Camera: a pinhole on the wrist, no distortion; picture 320 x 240 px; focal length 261.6 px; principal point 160.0 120.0 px. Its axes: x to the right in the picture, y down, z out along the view. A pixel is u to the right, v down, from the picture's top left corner.
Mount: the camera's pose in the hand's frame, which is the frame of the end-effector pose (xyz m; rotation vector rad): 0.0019 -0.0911 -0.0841 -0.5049 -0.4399 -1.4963
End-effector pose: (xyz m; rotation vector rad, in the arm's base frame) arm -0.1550 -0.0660 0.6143 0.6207 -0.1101 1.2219
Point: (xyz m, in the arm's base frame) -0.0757 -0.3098 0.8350
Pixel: 291 42
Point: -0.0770 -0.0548 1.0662
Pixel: 219 221
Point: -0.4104 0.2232 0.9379
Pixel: outside the picture
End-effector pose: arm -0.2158 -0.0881 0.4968 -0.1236 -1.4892 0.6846
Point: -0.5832 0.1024 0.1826
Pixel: 45 42
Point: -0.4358 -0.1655 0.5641
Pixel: 267 136
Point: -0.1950 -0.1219 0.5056
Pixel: 160 77
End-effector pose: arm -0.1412 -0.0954 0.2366 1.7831 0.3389 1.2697
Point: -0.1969 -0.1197 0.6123
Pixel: outside the picture
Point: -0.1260 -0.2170 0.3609
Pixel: 39 117
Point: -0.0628 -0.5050 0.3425
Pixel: 96 24
